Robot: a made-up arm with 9 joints. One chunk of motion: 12 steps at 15 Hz.
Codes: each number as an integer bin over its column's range. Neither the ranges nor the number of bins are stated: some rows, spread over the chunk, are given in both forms.
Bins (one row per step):
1: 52 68 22 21 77 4
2: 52 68 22 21 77 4
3: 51 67 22 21 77 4
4: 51 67 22 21 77 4
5: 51 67 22 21 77 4
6: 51 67 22 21 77 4
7: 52 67 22 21 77 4
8: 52 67 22 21 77 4
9: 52 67 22 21 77 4
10: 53 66 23 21 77 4
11: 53 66 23 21 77 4
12: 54 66 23 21 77 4
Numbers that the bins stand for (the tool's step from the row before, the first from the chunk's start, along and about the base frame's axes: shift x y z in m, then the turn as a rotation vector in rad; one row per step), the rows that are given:
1: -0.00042 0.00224 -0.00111 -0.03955 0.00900 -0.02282
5: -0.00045 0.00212 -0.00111 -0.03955 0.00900 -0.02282
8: -0.00042 0.00212 -0.00111 -0.03955 0.00900 -0.02282
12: -0.00036 0.00200 -0.00107 -0.03955 0.00900 -0.02282
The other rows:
2: -0.00042 0.00224 -0.00111 -0.03955 0.00900 -0.02282
3: -0.00045 0.00212 -0.00111 -0.03955 0.00900 -0.02282
4: -0.00045 0.00212 -0.00111 -0.03955 0.00900 -0.02282
6: -0.00045 0.00212 -0.00111 -0.03955 0.00900 -0.02282
7: -0.00042 0.00212 -0.00111 -0.03955 0.00900 -0.02282
9: -0.00042 0.00212 -0.00111 -0.03955 0.00900 -0.02282
10: -0.00039 0.00200 -0.00107 -0.03955 0.00900 -0.02282
11: -0.00039 0.00200 -0.00107 -0.03955 0.00900 -0.02282

